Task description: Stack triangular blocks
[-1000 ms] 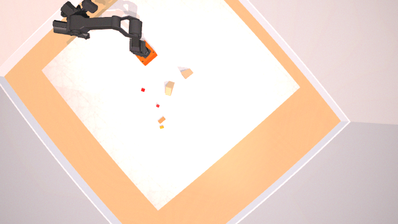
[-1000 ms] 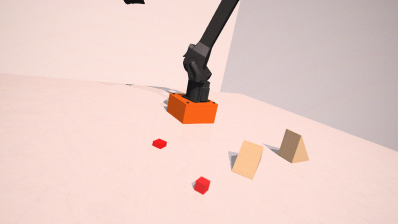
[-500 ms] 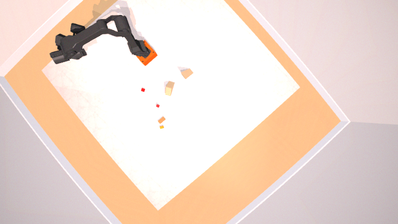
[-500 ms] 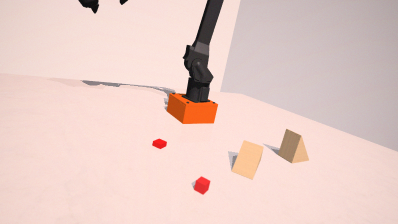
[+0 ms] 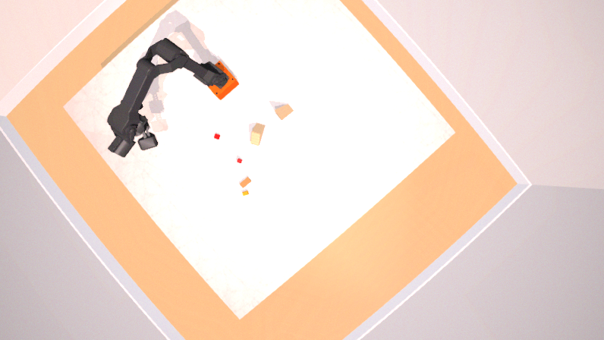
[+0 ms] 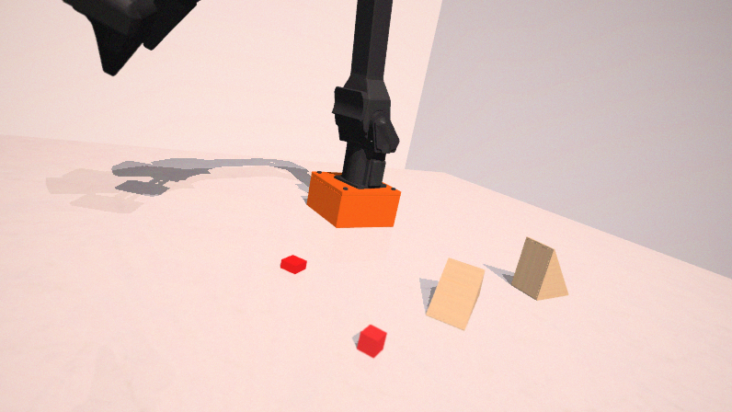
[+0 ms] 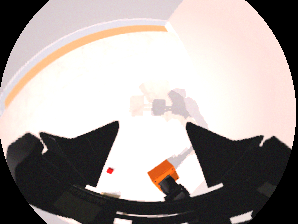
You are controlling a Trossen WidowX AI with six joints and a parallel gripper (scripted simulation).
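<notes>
Right now my gripper tip is 340 mm short of the triangular block, 240 mm to the right of it and 160 mm above it. Also, from my gripper tip: yellow piece 460 mm ahead, 180 mm below.
</notes>
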